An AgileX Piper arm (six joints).
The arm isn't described. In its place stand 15 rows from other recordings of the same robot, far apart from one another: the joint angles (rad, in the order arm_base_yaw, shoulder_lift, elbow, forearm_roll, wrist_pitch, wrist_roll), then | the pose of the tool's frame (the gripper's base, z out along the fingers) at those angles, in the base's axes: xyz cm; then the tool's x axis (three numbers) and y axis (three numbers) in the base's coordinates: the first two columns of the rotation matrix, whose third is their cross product.
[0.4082 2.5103 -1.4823 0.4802 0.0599 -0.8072] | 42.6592, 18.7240, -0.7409, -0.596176, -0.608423, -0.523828, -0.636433, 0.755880, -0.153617
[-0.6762 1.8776 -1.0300 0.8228 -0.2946 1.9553] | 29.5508, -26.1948, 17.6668, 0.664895, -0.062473, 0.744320, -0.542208, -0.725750, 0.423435
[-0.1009 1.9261 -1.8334 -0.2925 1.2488 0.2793] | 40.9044, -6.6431, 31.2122, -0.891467, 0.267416, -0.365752, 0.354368, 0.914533, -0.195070
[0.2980 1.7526 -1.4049 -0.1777 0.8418 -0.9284] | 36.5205, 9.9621, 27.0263, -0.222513, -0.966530, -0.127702, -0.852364, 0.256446, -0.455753
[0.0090 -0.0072 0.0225 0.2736 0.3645 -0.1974] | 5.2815, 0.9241, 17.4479, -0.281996, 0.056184, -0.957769, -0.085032, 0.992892, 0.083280
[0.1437 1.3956 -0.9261 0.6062 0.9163 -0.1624] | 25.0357, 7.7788, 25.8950, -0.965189, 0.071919, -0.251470, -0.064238, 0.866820, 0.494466
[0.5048 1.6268 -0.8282 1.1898 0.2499 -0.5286] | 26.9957, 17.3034, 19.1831, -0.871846, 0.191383, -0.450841, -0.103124, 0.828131, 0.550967
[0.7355 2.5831 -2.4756 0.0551 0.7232 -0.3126] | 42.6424, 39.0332, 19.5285, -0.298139, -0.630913, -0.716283, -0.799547, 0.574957, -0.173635
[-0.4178 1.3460 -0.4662 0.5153 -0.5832 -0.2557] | 21.9166, -12.4316, 22.0274, -0.124505, 0.249899, -0.960234, 0.663929, 0.740167, 0.106541
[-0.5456 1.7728 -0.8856 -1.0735 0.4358 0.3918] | 26.3962, -19.9738, 15.5407, -0.970829, -0.058959, -0.232411, 0.085844, 0.819577, -0.566502
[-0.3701 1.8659 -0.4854 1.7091 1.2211 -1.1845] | 24.3930, -0.3814, 12.0072, -0.804632, 0.586294, 0.093950, 0.246463, 0.185828, 0.951170
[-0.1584 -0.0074 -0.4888 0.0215 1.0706 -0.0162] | -0.4780, 0.2502, 27.3417, -0.463028, 0.068002, -0.883731, 0.138525, 0.990352, 0.003627
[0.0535 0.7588 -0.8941 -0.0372 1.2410 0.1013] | 10.9104, 0.2636, 34.4693, -0.849728, 0.043698, -0.525408, 0.040898, 0.999020, 0.016945
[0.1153 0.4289 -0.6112 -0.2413 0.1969 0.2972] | 8.5625, 0.5634, 37.0613, 0.073287, 0.069176, -0.994909, -0.073179, 0.995275, 0.063811
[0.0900 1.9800 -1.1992 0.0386 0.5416 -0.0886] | 38.2932, 3.6375, 13.7424, -0.933486, -0.139947, -0.330181, -0.148421, 0.988924, 0.000460
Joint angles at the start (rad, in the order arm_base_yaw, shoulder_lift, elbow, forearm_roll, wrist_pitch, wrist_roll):
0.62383 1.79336 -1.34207 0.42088 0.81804 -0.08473
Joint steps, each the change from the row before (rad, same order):
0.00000 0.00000 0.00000 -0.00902 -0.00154 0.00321
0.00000 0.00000 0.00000 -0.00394 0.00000 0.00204
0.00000 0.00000 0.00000 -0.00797 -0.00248 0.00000
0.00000 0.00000 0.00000 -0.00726 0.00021 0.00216
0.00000 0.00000 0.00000 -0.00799 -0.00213 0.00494
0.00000 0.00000 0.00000 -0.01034 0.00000 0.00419
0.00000 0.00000 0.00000 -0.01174 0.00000 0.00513
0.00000 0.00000 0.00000 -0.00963 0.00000 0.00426
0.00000 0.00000 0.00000 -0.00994 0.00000 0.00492
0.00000 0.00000 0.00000 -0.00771 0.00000 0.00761
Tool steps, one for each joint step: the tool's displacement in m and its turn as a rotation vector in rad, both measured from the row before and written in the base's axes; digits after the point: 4 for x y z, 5 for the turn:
0.0004 -0.0005 -0.0002 -0.00570 -0.00467 -0.00015
0.0001 -0.0002 -0.0001 -0.00267 -0.00119 -0.00037
0.0004 -0.0004 -0.0001 -0.00499 -0.00640 0.00193
0.0002 -0.0004 -0.0002 -0.00524 -0.00279 0.00078
0.0004 -0.0004 -0.0001 -0.00432 -0.00386 -0.00222
0.0003 -0.0006 -0.0002 -0.00713 -0.00374 0.00002
0.0003 -0.0006 -0.0003 -0.00801 -0.00412 -0.00032
0.0003 -0.0005 -0.0002 -0.00655 -0.00338 -0.00032
0.0003 -0.0005 -0.0002 -0.00665 -0.00329 -0.00080
0.0002 -0.0004 -0.0002 -0.00446 -0.00094 -0.00399

